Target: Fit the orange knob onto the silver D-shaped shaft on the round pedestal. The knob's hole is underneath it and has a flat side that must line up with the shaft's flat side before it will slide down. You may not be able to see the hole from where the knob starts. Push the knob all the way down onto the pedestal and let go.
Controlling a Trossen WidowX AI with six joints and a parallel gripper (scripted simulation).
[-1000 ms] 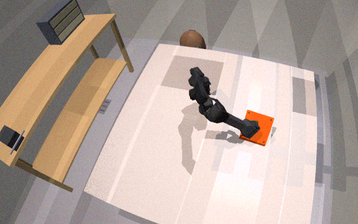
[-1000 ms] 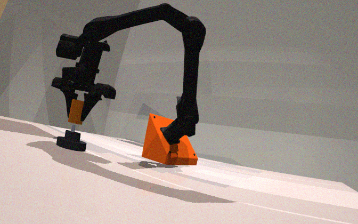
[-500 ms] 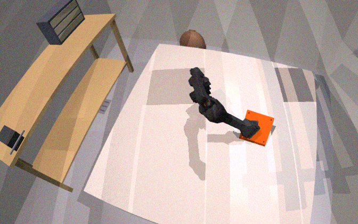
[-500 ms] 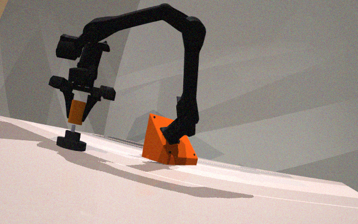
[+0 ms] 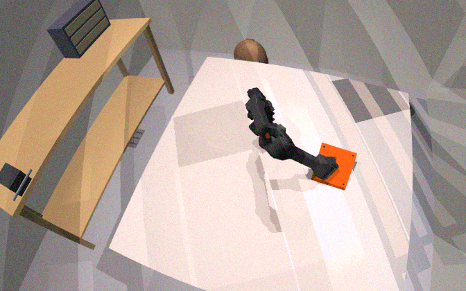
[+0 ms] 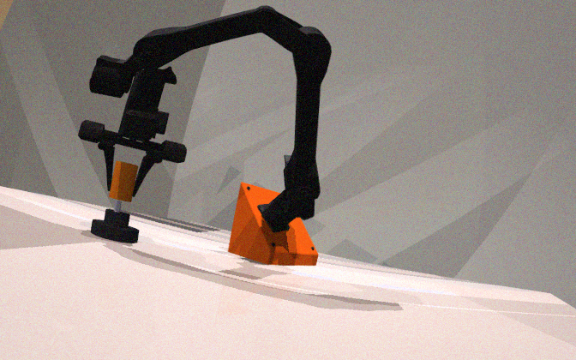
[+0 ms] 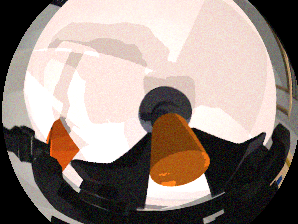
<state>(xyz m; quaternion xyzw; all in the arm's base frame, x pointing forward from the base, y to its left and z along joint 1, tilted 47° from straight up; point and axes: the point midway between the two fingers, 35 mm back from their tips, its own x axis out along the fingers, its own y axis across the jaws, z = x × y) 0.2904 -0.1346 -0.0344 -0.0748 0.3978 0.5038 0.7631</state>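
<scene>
The round pedestal lies 4 cm below my gripper tip. The rest, counted from my gripper tip: orange knob 3 cm above.
</scene>
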